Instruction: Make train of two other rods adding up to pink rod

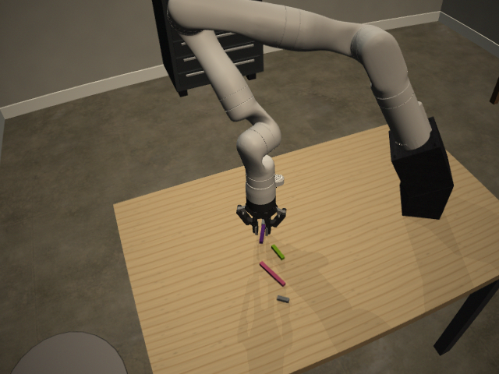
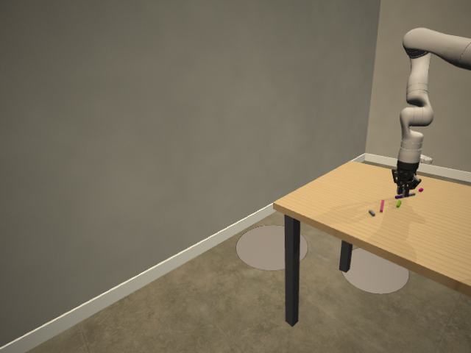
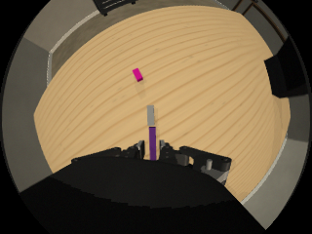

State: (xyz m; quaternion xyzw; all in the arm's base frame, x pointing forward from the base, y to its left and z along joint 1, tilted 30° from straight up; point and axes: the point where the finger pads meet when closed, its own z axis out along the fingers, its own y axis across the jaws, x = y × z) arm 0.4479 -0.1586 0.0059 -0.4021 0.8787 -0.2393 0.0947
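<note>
Right now the purple rod is 2 cm below my hand. Also, from my hand: magenta rod: 10 cm to the right, 7 cm behind, 2 cm below; lime rod: 8 cm to the left, 2 cm below, 1 cm ahead; pink rod: 12 cm to the left, 6 cm ahead, 2 cm below.
</note>
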